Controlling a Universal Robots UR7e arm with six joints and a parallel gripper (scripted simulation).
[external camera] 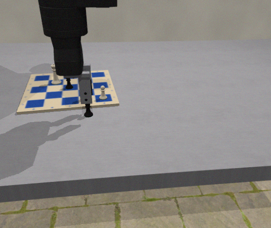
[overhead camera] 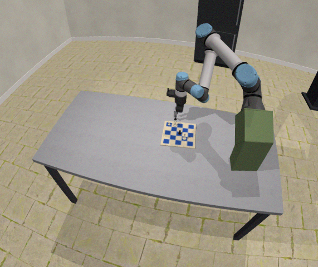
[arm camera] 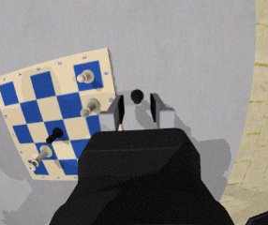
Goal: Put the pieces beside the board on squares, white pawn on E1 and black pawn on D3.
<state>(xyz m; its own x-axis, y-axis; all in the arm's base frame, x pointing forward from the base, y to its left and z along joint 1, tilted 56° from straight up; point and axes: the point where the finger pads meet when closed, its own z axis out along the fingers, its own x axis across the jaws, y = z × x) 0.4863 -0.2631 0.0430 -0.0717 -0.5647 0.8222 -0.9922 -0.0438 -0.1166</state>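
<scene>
Right now my hand is 40 mm past the cream chessboard, 140 mm to the right of it and 50 mm above it. The rest, counted from my hand: white bishop: 70 mm to the left, 30 mm below; white queen: 80 mm behind, 170 mm to the left, 30 mm below; white pawn: 40 mm ahead, 60 mm to the left, 40 mm below.
</scene>
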